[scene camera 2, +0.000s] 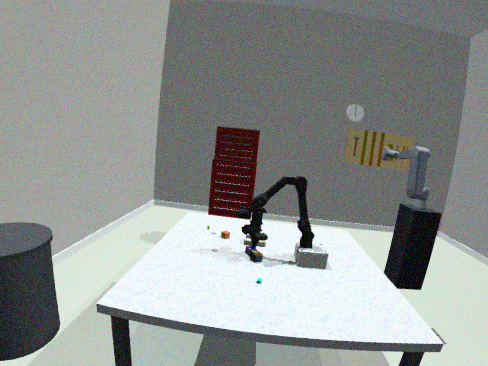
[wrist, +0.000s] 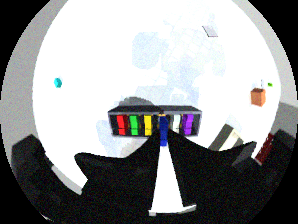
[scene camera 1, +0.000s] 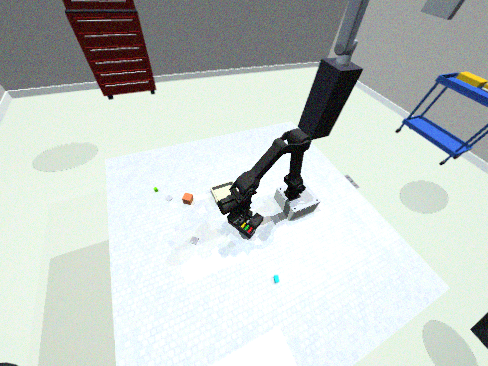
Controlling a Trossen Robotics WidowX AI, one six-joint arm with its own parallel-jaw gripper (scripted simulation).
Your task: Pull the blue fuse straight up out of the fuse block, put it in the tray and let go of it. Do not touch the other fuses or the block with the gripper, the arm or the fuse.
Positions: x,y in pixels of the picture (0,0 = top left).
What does the gripper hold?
A blue fuse.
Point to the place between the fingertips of the gripper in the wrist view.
At 163,133
